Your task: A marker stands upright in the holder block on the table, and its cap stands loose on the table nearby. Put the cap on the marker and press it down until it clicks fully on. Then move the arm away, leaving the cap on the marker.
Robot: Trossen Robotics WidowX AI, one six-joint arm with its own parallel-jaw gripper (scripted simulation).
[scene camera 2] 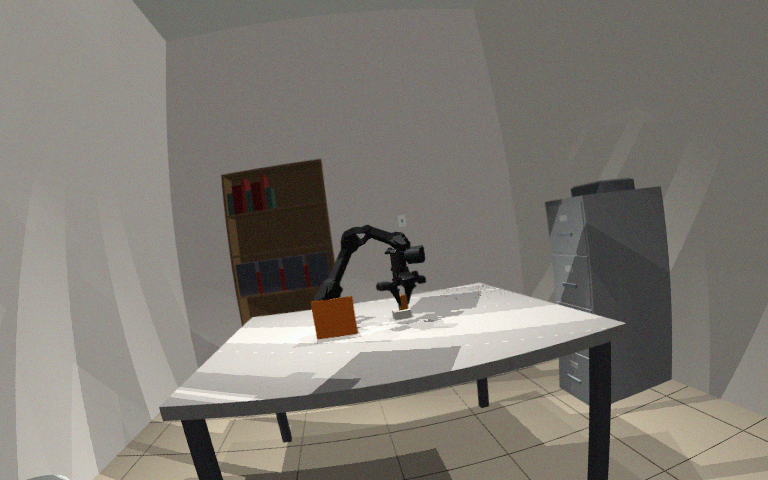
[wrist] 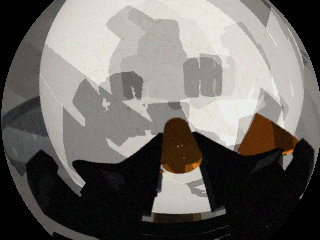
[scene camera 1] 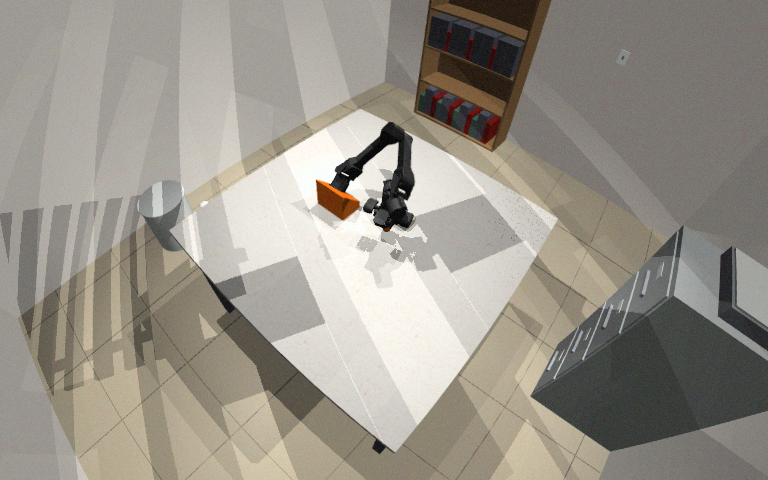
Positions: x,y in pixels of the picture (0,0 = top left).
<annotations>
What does my gripper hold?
An orange cap.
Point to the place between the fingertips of my gripper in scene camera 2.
At 404,304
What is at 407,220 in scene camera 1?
My gripper.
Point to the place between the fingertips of my gripper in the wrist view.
At 177,136
</annotations>
